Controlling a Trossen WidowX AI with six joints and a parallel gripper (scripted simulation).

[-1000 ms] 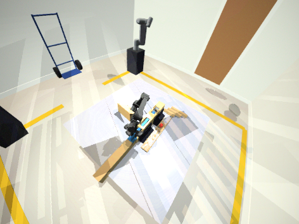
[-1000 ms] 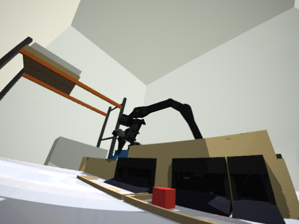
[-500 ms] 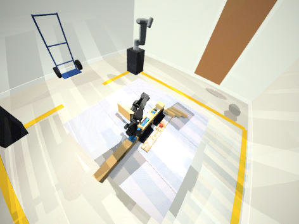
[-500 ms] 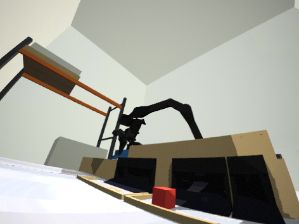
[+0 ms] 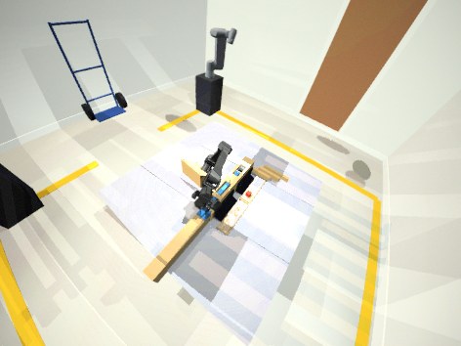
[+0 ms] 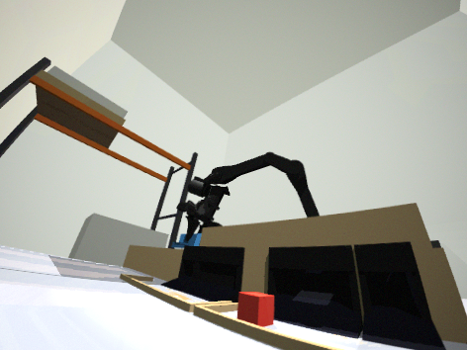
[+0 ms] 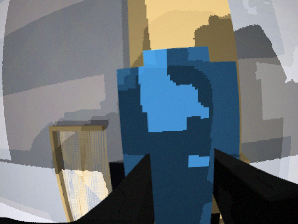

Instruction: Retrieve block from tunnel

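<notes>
The tan covered tunnel lies 2 cm ahead of my gripper tip, 8 cm to the left of it and 5 cm below it. The rest, counted from my gripper tip: red cube (13 cm ahead, 34 cm to the left, 10 cm below).
</notes>
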